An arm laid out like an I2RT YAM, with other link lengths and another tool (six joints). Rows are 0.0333 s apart.
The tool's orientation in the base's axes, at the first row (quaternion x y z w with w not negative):
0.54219, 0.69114, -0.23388, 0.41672
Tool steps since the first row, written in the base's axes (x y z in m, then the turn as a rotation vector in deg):
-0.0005, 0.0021, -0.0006, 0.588, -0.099, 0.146
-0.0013, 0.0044, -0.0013, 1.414, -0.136, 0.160
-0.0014, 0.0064, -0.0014, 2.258, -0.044, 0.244
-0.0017, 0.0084, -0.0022, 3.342, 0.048, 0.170
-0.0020, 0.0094, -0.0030, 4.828, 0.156, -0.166
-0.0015, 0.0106, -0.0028, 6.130, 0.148, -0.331
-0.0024, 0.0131, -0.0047, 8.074, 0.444, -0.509
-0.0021, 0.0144, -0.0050, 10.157, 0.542, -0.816
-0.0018, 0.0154, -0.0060, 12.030, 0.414, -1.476
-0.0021, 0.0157, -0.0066, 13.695, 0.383, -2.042
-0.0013, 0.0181, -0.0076, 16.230, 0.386, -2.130
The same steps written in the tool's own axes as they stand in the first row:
0.0017, 0.0001, -0.0015, -0.214, 0.544, 0.187
0.0036, -0.0001, -0.0031, -0.300, 1.315, 0.474
0.0048, 0.0004, -0.0047, -0.373, 2.150, 0.630
0.0066, 0.0007, -0.0059, -0.331, 3.193, 0.948
0.0078, 0.0006, -0.0063, -0.088, 4.585, 1.526
0.0083, 0.0014, -0.0072, -0.040, 5.791, 2.041
0.0113, 0.0011, -0.0084, 0.146, 7.694, 2.535
0.0123, 0.0017, -0.0091, 0.320, 9.651, 3.298
0.0136, 0.0022, -0.0093, 0.675, 11.296, 4.360
0.0143, 0.0019, -0.0093, 1.020, 12.787, 5.228
0.0164, 0.0033, -0.0103, 0.930, 15.170, 6.091

